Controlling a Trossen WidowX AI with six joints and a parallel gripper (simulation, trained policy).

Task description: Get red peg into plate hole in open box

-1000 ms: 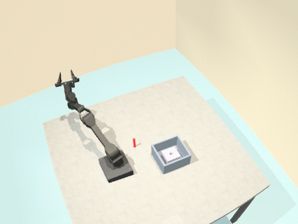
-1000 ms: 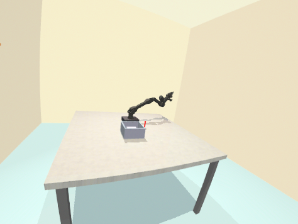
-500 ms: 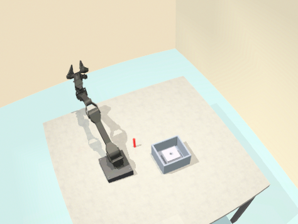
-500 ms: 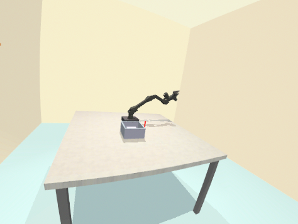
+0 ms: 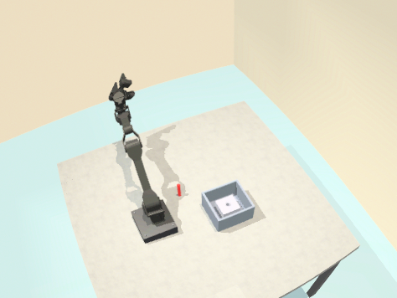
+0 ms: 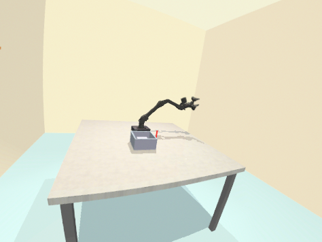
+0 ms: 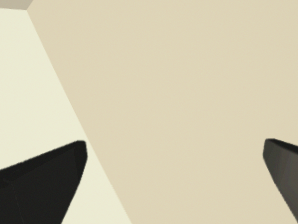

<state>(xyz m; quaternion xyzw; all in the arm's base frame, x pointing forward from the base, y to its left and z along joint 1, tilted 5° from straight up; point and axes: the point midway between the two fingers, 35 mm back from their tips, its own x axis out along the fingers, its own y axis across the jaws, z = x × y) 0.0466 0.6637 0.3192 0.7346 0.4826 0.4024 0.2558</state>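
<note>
Right now my gripper tip is 130 mm short of the red peg, 550 mm to the left of it and 380 mm above it. From my gripper tip the other things lie so: grey box: 310 mm ahead, 740 mm to the right, 400 mm below.
</note>
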